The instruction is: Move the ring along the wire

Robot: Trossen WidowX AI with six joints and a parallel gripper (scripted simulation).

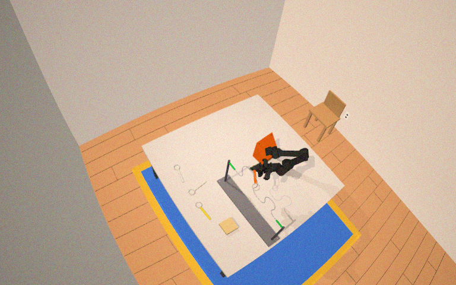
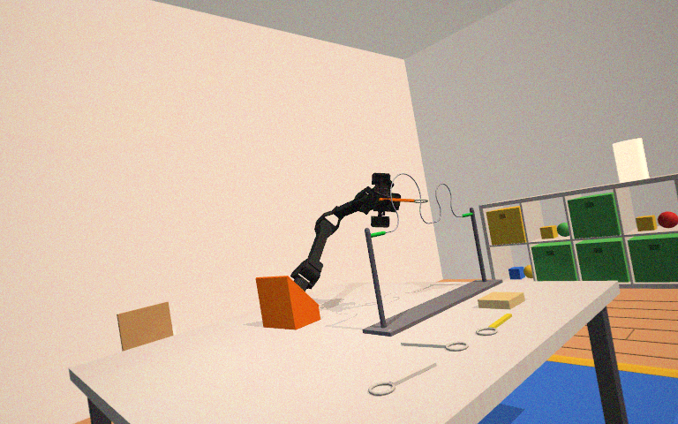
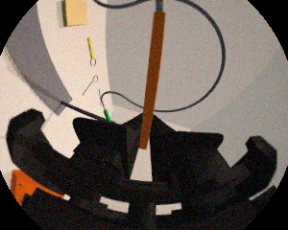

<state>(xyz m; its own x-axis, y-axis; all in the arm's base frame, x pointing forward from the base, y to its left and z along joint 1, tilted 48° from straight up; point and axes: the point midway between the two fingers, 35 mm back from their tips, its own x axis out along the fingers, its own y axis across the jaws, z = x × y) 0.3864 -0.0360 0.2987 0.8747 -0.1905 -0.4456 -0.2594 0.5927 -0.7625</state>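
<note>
Now: gripper tip 1 cm short of the ring with orange handle, 8 cm to the right of it and 2 cm above it. Round my gripper tip: tan block (23 cm ahead, 18 cm to the left, 37 cm below); yellow-handled ring (32 cm ahead, 4 cm to the right, 38 cm below).
</note>
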